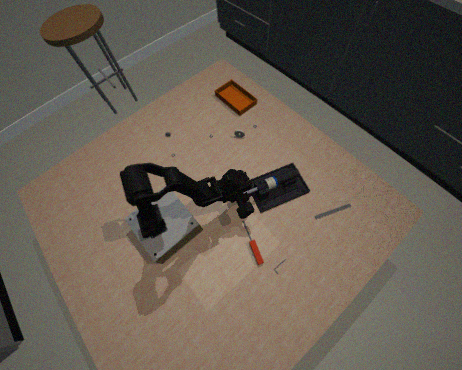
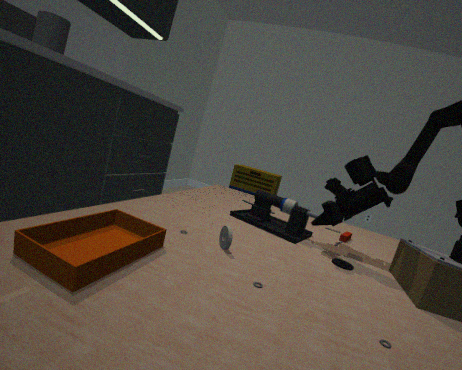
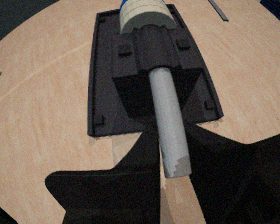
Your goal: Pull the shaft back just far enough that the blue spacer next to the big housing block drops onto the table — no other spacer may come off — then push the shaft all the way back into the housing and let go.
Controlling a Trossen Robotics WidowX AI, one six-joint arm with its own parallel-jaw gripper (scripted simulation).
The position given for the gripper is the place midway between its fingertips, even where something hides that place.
In view: the gripper [image 2: 312, 223], a grey shaft [image 3: 175, 158], a pale spacer [image 3: 129, 22], a dark fixture base [image 2: 294, 231] and an orange tray [image 2: 76, 252].
The gripper also shows in image 3 [image 3: 163, 124]. The dark fixture base shows as well in image 1 [image 1: 291, 185] and in image 3 [image 3: 119, 100]. The orange tray also shows in image 1 [image 1: 238, 99].
